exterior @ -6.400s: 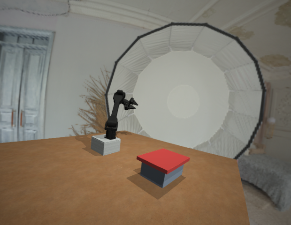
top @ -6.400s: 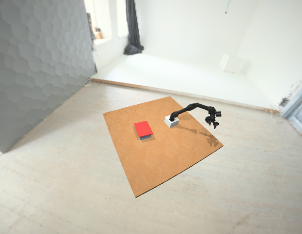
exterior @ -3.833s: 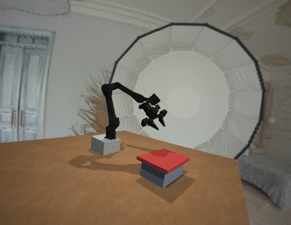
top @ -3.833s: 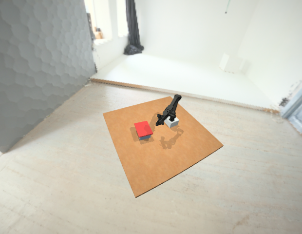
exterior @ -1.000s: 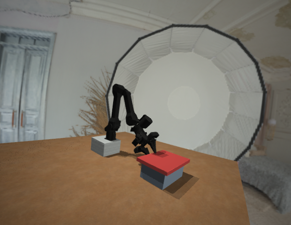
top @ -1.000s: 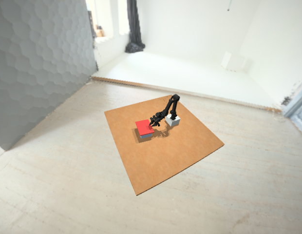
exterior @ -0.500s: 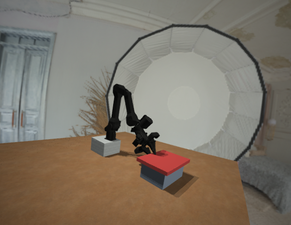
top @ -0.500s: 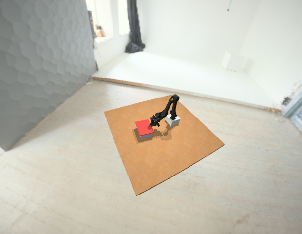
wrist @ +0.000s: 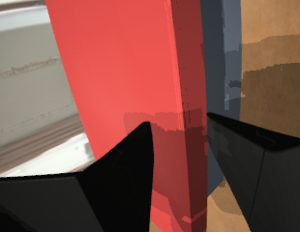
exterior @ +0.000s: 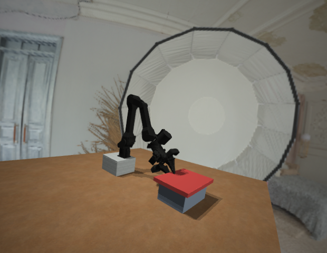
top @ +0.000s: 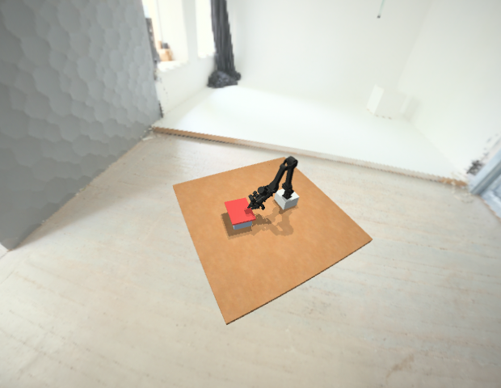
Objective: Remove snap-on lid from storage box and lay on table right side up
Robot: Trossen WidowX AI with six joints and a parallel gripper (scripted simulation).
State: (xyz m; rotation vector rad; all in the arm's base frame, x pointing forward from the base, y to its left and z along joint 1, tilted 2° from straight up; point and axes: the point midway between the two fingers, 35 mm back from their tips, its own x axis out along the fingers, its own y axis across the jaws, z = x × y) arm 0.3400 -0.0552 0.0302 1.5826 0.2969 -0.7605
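My gripper tip is 70 mm short of the red lid, 20 mm to the left of it and 10 mm below it. The rest, counted from my gripper tip: grey-blue storage box (70 mm ahead, 40 mm below, 20 mm to the right).
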